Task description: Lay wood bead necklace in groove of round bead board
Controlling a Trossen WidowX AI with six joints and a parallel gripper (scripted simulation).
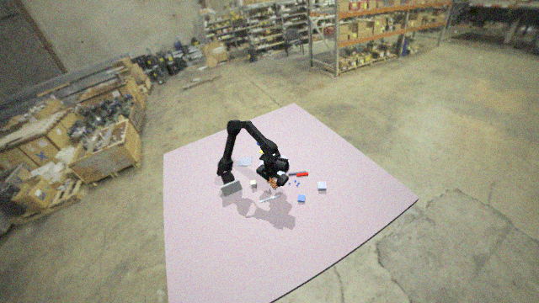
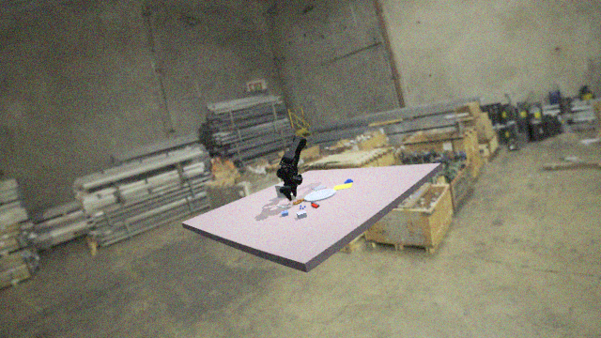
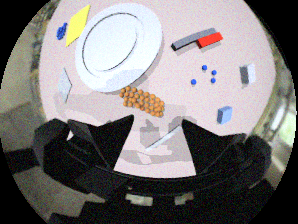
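Now: gripper tip 6 cm past the white stick, 6 cm to the left of it and 4 cm above it. Also, from my gripper tip: cream cube: 11 cm behind, 7 cm to the left, 2 cm below; then red-handled tool: 17 cm ahead, 2 cm to the left, 3 cm below; then blue block: 10 cm ahead, 14 cm to the right, 3 cm below.
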